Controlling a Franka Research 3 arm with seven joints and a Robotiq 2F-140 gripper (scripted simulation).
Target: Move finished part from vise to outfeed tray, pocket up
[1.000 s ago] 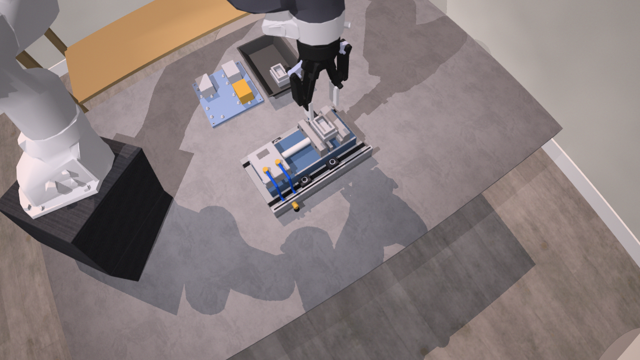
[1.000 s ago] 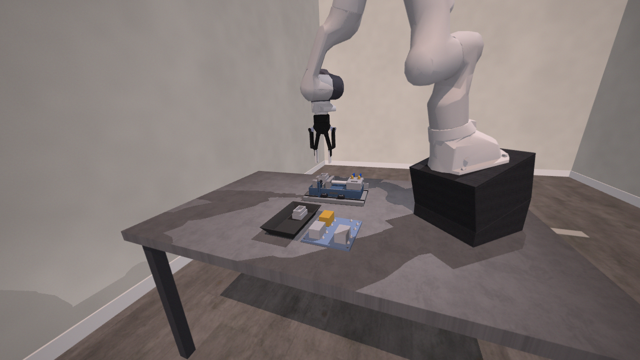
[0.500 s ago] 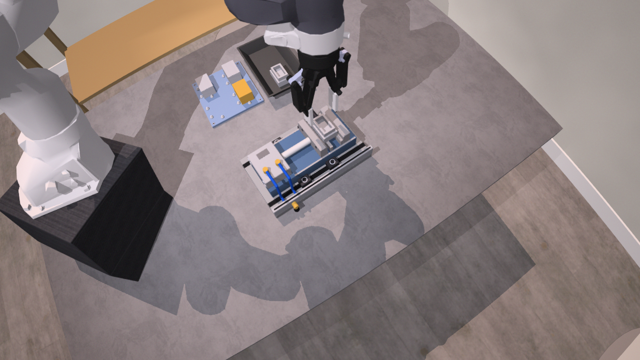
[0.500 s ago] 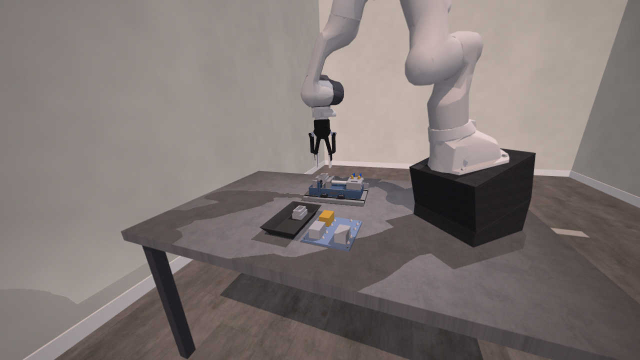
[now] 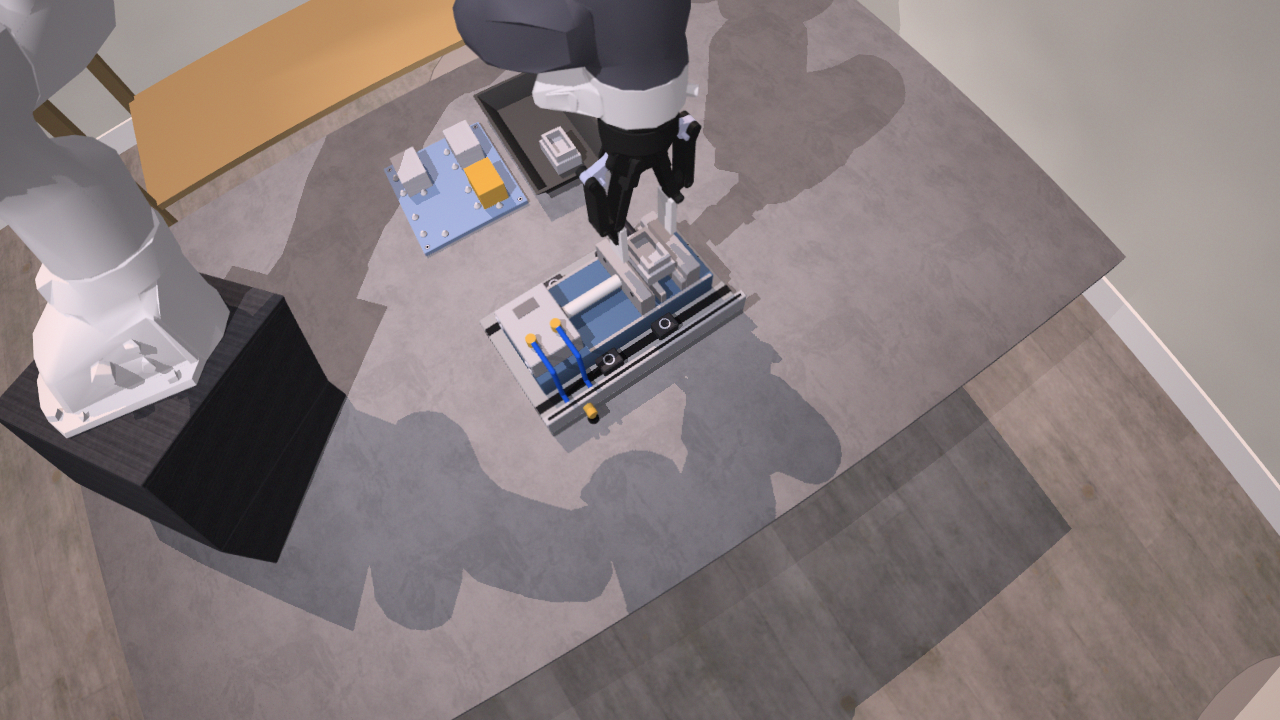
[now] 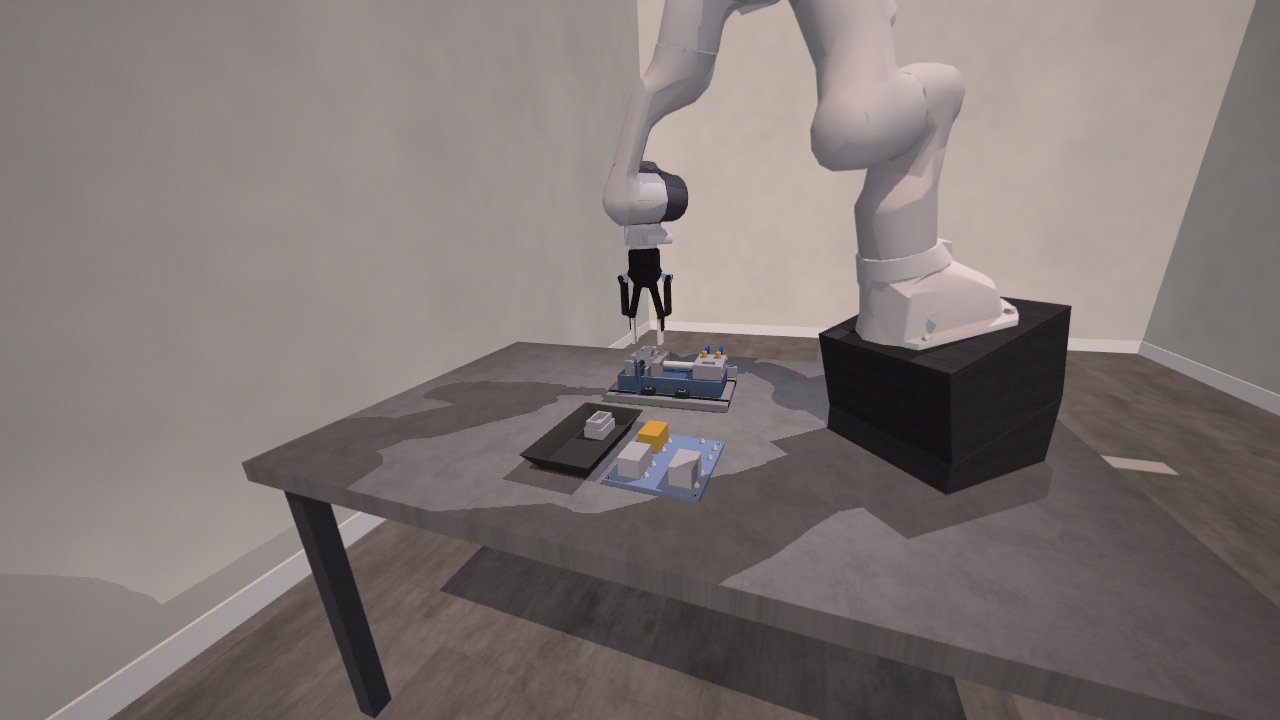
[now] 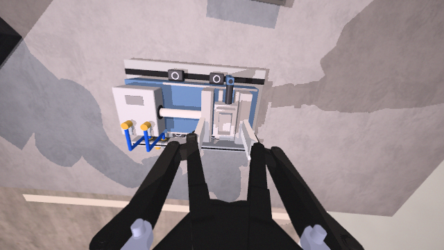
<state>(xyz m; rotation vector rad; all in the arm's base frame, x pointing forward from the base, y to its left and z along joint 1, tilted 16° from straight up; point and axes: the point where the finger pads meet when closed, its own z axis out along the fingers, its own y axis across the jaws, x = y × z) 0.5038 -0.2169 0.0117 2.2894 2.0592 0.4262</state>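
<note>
The vise lies 120 mm below my hand and 60 mm behind it. The rest, counted from my hand: orange block 290 mm to the left, 140 mm below, 70 mm behind; then light blue fixture plate 340 mm to the left, 160 mm below, 110 mm behind.
</note>
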